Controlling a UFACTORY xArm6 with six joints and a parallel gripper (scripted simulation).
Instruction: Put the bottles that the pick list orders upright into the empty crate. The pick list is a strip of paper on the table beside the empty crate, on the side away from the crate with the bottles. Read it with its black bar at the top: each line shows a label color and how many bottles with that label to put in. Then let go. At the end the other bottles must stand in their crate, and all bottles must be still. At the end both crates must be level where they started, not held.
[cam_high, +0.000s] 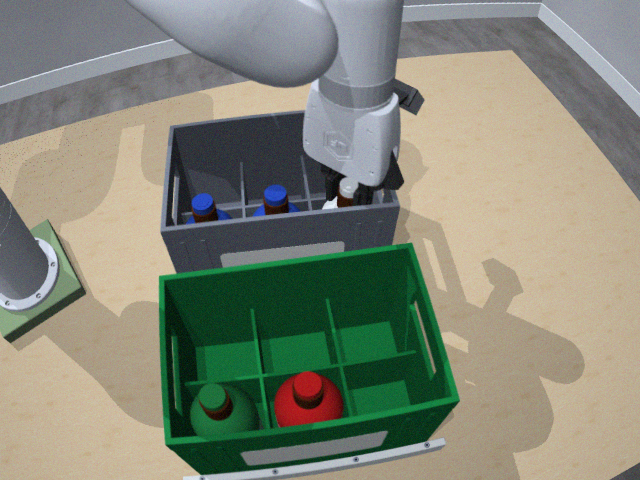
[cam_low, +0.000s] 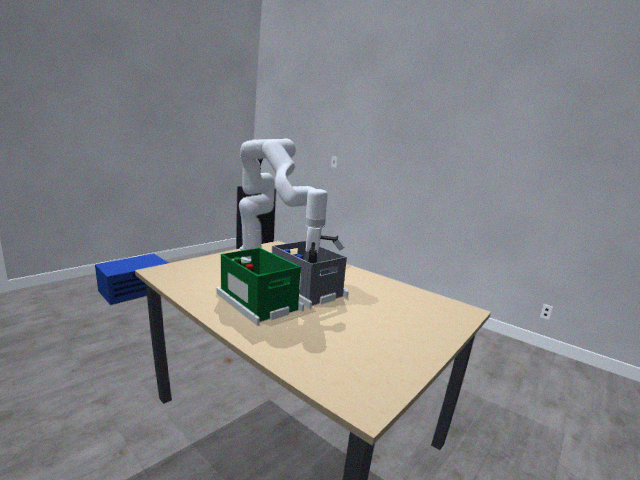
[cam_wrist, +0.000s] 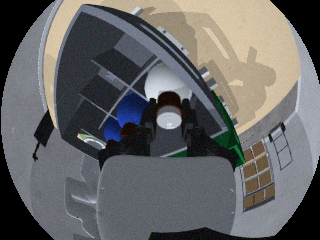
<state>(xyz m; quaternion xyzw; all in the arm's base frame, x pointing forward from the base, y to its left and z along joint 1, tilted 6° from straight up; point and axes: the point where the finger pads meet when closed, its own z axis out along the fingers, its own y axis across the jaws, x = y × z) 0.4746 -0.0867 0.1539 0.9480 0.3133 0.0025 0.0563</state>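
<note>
My hand is 70 mm above the white-label bottle. Also, from my hand: pick list: 200 mm to the left, 160 mm below, 40 mm behind; then green crate: 180 mm to the right, 120 mm behind, 80 mm below; then grey crate: 80 mm below, 80 mm behind, 60 mm to the left.
</note>
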